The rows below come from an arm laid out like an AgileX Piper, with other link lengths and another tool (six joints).
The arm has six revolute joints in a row. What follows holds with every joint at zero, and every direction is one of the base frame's.
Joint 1 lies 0.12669 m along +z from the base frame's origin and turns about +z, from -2.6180 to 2.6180 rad.
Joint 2 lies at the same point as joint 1 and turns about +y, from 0.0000 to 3.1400 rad.
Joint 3 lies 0.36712 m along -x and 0.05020 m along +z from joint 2 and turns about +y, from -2.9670 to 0.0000 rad.
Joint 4 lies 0.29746 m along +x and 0.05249 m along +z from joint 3 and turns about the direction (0.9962, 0, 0.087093), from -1.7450 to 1.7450 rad.
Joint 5 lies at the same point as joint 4 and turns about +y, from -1.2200 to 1.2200 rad.
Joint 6 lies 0.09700 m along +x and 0.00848 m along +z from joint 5 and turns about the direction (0.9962, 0, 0.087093), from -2.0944 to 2.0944 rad.
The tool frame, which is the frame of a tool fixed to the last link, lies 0.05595 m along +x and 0.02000 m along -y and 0.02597 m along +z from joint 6; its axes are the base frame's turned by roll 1.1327, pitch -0.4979 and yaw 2.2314 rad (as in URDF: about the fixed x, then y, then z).
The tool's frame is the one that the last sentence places.
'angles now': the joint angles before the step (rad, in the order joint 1, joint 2, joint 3, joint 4, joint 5, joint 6). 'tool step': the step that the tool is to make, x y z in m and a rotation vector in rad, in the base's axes. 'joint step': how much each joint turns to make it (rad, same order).
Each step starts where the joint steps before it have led.
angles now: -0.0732 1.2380 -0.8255 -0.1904 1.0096 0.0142
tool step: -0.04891 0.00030 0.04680 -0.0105 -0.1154 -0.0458
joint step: 0.0000 -0.2006 -0.0031 -0.0072 0.0949 0.0313
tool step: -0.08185 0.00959 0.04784 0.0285 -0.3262 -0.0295
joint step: 0.0000 -0.3524 0.0478 0.0339 -0.0129 0.0379
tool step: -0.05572 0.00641 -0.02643 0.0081 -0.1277 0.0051
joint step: -0.0002 -0.2479 0.1438 0.0169 -0.0226 0.0027
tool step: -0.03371 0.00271 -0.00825 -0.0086 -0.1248 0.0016
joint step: 0.0003 -0.1712 0.0553 0.0008 -0.0093 0.0004
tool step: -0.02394 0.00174 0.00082 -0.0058 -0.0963 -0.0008
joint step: -0.0001 -0.1133 0.0081 0.0009 0.0089 -0.0001
